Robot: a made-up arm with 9 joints. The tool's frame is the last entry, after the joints.
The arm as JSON. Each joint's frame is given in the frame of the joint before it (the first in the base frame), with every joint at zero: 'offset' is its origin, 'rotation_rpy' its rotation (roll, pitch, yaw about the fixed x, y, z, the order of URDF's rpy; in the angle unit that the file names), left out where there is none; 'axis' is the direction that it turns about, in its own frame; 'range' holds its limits. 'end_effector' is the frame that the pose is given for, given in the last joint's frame.
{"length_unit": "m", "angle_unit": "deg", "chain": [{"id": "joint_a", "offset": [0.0, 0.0, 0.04], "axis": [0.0, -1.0, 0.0], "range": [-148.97, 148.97]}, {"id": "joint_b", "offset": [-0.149, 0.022, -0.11], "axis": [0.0, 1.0, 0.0], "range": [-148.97, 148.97]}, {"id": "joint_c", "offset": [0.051, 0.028, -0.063], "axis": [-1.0, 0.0, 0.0], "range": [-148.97, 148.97]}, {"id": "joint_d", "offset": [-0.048, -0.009, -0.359], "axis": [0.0, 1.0, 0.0], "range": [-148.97, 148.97]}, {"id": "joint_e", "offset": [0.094, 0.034, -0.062], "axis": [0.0, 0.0, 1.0], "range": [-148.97, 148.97]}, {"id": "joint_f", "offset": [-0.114, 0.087, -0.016], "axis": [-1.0, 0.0, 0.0], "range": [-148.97, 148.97]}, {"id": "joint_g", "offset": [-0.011, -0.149, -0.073], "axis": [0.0, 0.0, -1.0], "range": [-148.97, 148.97]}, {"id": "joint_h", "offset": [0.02, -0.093, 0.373], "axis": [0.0, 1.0, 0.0], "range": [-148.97, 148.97]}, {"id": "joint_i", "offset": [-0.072, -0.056, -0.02], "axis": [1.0, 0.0, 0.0], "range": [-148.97, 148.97]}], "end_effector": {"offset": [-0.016, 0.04, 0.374]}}
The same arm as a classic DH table. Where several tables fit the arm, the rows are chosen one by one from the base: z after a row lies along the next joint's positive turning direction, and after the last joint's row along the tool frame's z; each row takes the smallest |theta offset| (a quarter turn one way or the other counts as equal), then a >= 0, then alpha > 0; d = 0 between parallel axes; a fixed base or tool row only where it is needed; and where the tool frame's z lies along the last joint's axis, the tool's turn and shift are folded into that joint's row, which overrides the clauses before.
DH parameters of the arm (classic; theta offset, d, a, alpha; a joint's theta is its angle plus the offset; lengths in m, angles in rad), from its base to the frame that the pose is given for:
base (fixed): 0 0.04 0 1.5708
joint_a: 0.6359 0 -0.1852 3.1416
joint_b: -0.9349 0.05 -0.063 1.5708
joint_c: 0 -0.003 -0.359 -1.5708
joint_d: 1.5708 0.025 0.094 1.5708
joint_e: 1.5708 -0.078 0.087 -1.5708
joint_f: 0 0.125 -0.149 -1.5708
joint_g: 1.5708 -0.3 0.02 1.5708
joint_h: 1.5708 -0.149 0.02 1.5708
joint_i: 1.5708 -0.088 0.04 -1.5708
tool (fixed): -1.5708 0.374 0 0
Joint limits (rad, base to tool): -2.6..2.6 -2.6..2.6 -2.6..2.6 -2.6..2.6 -2.6..2.6 -2.6..2.6 -2.6..2.6 -2.6..2.6 -2.6..2.6

